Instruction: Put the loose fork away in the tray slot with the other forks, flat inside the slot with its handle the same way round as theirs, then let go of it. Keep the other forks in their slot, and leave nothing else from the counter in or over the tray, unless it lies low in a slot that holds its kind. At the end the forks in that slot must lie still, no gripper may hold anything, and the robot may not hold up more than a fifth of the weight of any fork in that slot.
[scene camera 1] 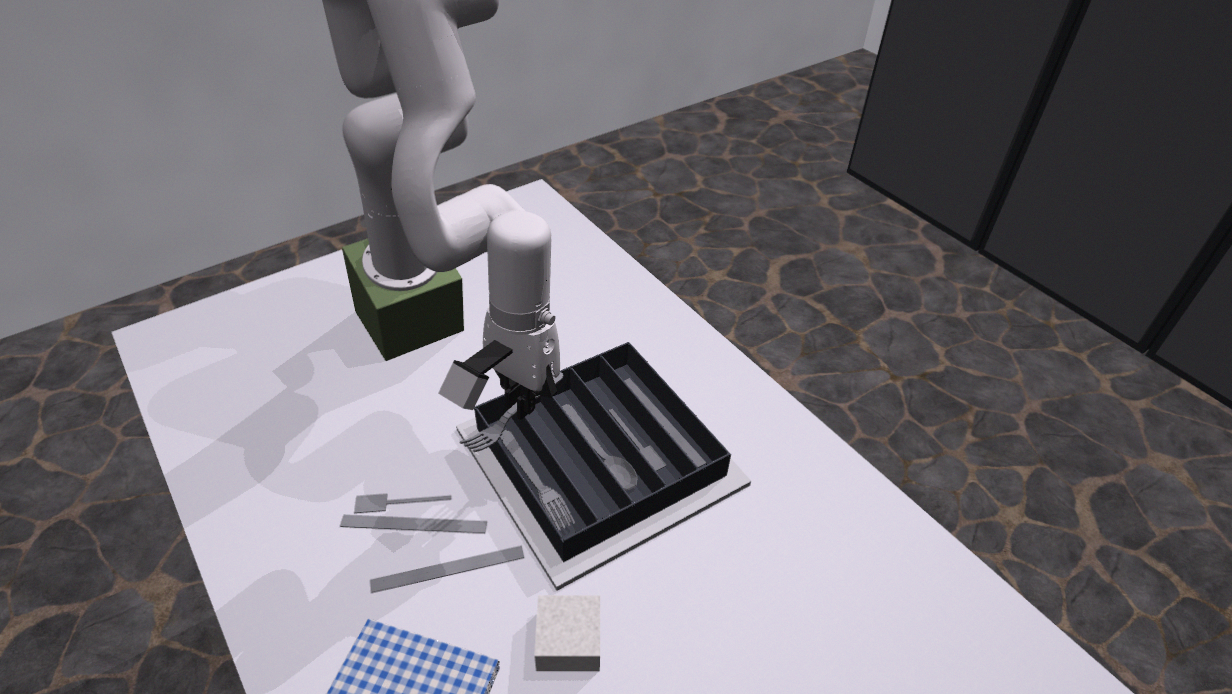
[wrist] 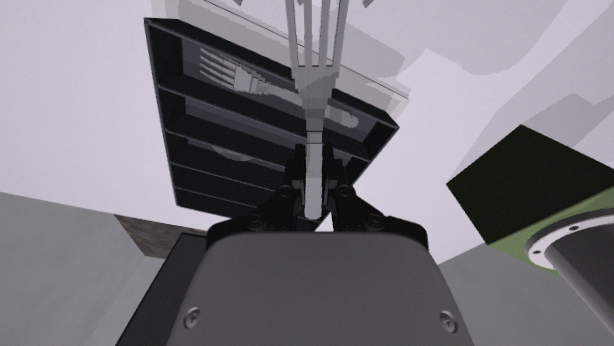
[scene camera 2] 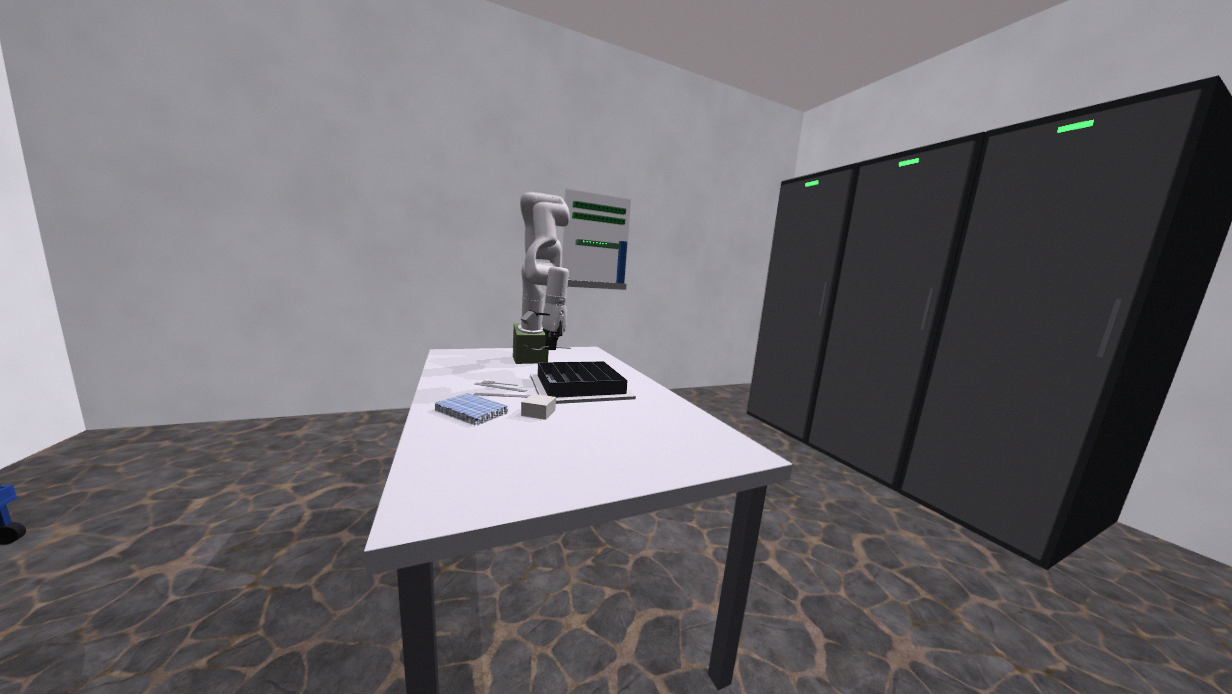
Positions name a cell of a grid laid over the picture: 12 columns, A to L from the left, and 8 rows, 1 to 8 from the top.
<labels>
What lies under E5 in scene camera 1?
A fork.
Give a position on a fork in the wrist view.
E2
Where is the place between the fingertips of my gripper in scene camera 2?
F5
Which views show my gripper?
Scene camera 1, the wrist view and scene camera 2: all of them.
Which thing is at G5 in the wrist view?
My gripper.
</labels>
